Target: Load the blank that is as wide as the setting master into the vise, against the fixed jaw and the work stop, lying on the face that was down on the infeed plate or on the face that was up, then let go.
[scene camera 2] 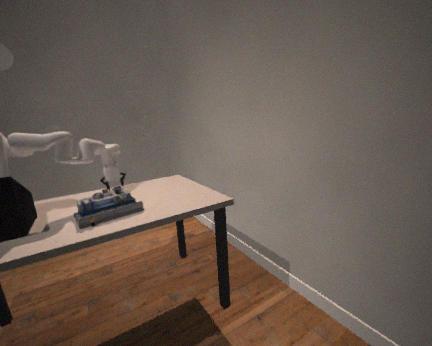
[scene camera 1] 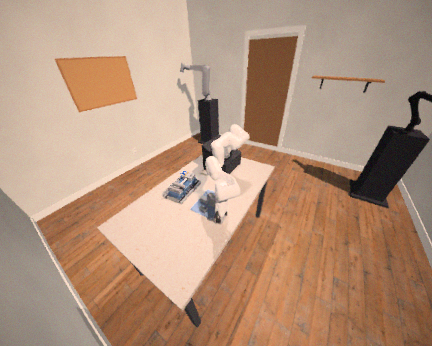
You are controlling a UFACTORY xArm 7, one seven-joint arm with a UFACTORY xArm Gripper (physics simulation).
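Frame: origin at the arm's base, x down, y right, z back, level; millimetres.
Where they show: gripper, fingertip midpoint: [scene camera 2: 116, 187] [scene camera 1: 222, 218].
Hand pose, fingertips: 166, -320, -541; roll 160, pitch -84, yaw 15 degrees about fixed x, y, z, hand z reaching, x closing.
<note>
Things, the pixels of their top centre, and the offset from my fingertips, as dx, dy, dz. Level surfaces: height alone.
- vise at its top centre: [scene camera 2: 106, 195] [scene camera 1: 181, 180] -83, +453, +96
- blue plate at its top centre: [scene camera 1: 209, 202] +8, +166, +87
- white table at its surface level: dx +17
The vise [scene camera 1: 182, 187] [scene camera 2: 102, 203], blue and grey, stands on the table in a low grey base. A blue plate [scene camera 1: 198, 209], which looks like the infeed plate, lies beside it in scene camera 1, with dark grey block shapes on it, partly behind the arm. Which of them is as wide as the setting master is too small to tell. My gripper [scene camera 1: 221, 218] [scene camera 2: 114, 186] is open and empty, its fingers wide apart, pointing down low near the plate's edge. In scene camera 2 it is behind the vise. Whether any blank lies in the vise cannot be told.
The white table [scene camera 1: 160, 245] [scene camera 2: 185, 197] bears the vise and the plate. The arm's black base [scene camera 1: 231, 162] stands at the table's far end. A grey arm on a black pedestal [scene camera 1: 208, 120] stands behind, and another black pedestal [scene camera 1: 392, 165] stands at the right.
</note>
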